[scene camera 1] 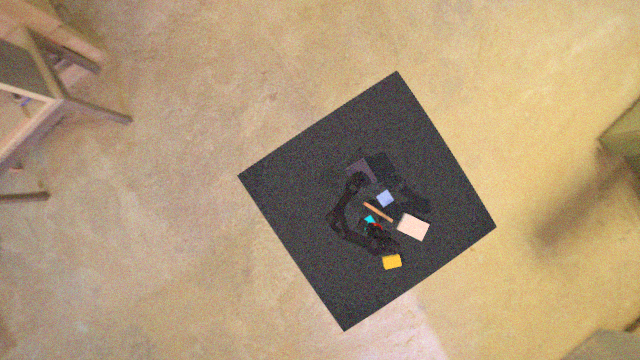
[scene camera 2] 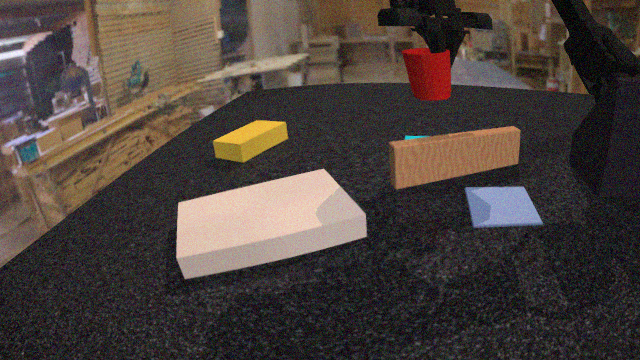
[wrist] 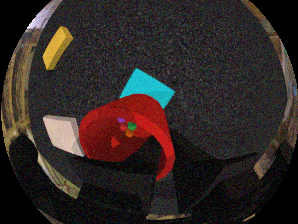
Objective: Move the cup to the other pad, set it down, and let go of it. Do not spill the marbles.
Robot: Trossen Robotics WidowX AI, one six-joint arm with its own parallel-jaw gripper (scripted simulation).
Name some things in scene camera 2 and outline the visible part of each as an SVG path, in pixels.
My gripper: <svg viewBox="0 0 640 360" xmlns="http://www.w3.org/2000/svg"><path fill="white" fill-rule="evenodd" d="M377 15L378 26L414 26L415 28L411 28L411 30L416 31L422 36L431 53L435 54L445 52L446 49L449 50L450 69L456 59L458 49L465 38L464 36L470 33L468 30L464 31L464 27L493 30L492 19L488 14L461 12L460 8L456 8L455 0L389 0L390 8L379 10Z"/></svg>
A red cup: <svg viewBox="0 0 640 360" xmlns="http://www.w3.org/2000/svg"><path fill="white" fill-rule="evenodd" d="M402 51L414 97L426 101L438 101L441 99L445 100L451 96L449 50L446 49L445 52L435 54L431 53L429 48L414 48Z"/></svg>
A yellow block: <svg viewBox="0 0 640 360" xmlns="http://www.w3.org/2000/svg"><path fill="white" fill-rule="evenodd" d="M286 122L255 121L213 140L215 158L241 163L248 161L288 139Z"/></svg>
